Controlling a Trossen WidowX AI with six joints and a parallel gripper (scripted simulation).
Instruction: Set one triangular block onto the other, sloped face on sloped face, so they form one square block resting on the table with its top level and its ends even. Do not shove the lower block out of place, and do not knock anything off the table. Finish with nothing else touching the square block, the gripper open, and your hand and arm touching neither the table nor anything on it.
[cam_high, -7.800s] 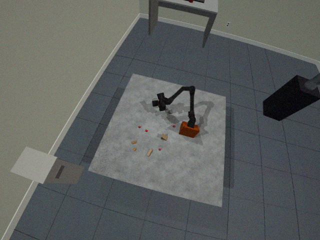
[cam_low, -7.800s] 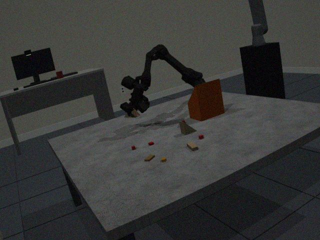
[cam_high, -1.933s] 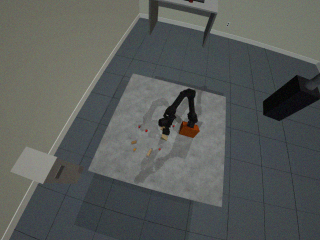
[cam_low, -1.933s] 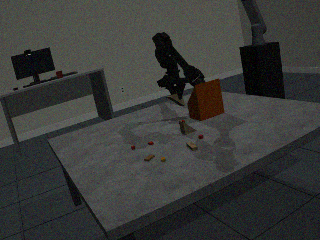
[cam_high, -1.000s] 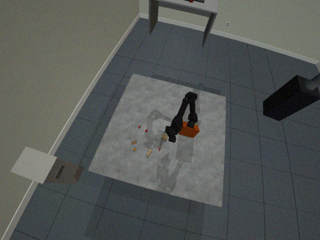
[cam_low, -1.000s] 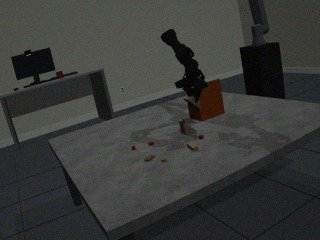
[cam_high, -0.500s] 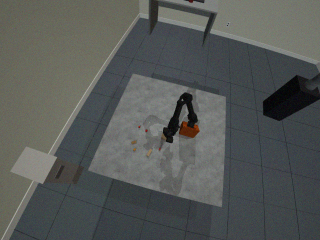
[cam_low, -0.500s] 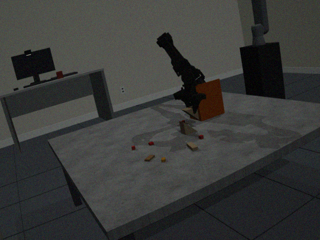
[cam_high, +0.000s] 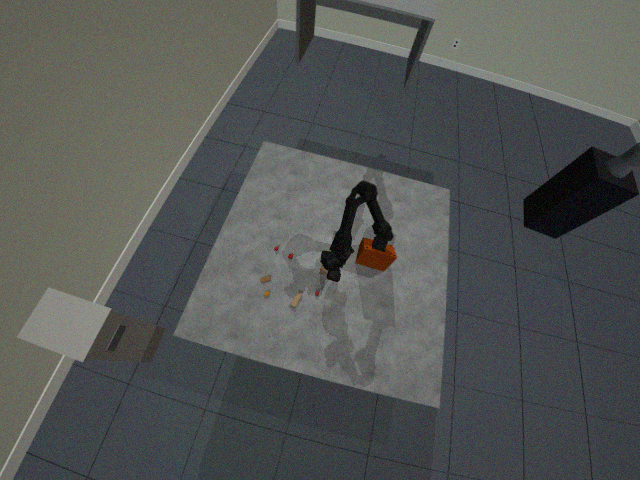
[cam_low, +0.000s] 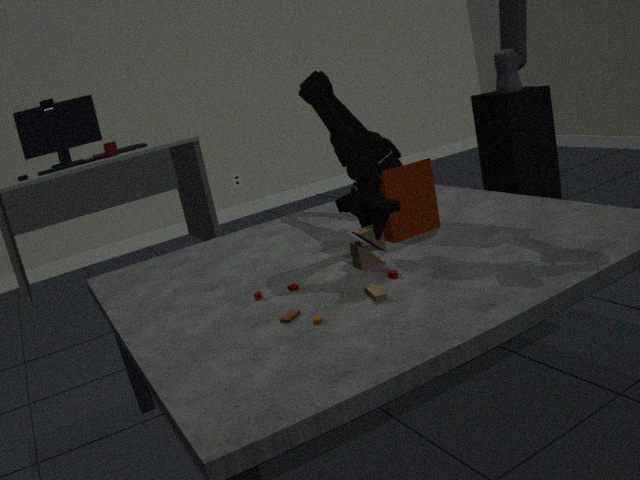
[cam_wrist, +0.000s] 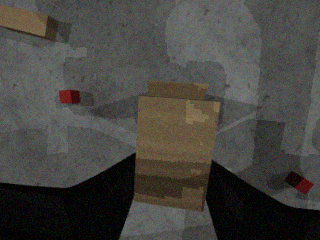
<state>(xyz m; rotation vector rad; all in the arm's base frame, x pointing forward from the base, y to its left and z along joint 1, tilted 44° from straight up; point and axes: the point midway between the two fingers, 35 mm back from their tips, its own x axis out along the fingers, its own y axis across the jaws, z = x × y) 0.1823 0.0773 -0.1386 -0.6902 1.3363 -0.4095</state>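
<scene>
The triangular block is 1 cm above my gripper tip. Round my gripper tip: small orange cube (26 cm ahead, 23 cm to the left, 6 cm below); then brown plank (30 cm ahead, 17 cm to the left, 6 cm below); then tan plank (21 cm to the left, 11 cm ahead, 6 cm below).
</scene>
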